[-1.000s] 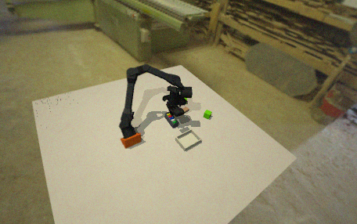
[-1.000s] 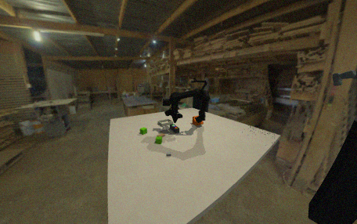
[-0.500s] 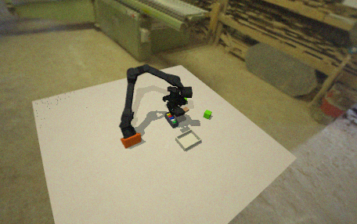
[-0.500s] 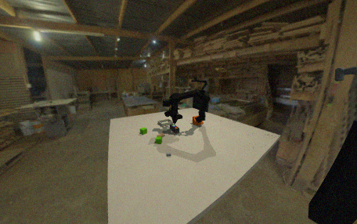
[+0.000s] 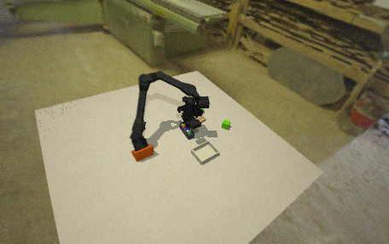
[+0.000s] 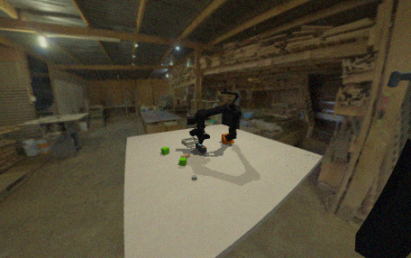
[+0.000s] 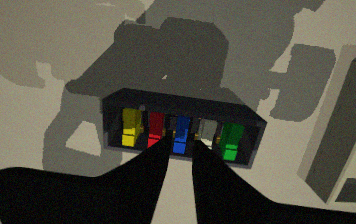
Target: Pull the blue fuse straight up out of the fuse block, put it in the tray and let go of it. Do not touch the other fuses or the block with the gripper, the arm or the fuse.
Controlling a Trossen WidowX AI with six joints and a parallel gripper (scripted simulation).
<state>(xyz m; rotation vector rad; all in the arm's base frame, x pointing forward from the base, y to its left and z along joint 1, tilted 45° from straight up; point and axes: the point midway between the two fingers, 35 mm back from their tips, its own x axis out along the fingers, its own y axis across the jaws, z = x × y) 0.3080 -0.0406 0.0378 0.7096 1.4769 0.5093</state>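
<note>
The blue fuse lies 30 mm below my gripper tip. Round my gripper tip: grey tray 10 mm behind, 190 mm to the right, 50 mm below; then grey piece 220 mm ahead, 280 mm to the left, 40 mm below.
</note>
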